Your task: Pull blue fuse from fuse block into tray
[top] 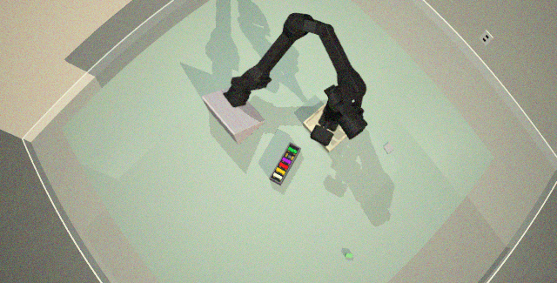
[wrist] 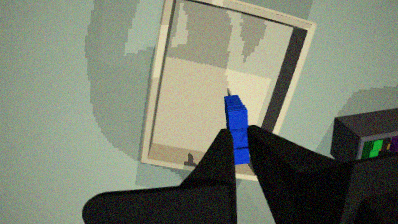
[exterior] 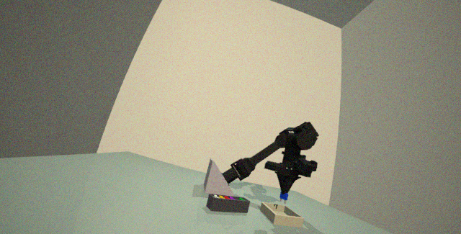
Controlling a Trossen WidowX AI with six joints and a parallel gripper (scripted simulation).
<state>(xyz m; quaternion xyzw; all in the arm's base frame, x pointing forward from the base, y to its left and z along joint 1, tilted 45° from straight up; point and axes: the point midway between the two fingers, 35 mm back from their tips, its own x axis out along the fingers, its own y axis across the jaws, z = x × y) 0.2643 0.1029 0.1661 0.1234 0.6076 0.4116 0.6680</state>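
Now: gripper tip 8 cm above the beige tray. The rest, counted from my gripper tip: green fuse 1 cm behind, 14 cm to the right, 6 cm below; blue fuse 1 cm below; purple fuse 1 cm ahead, 18 cm to the right, 6 cm below.
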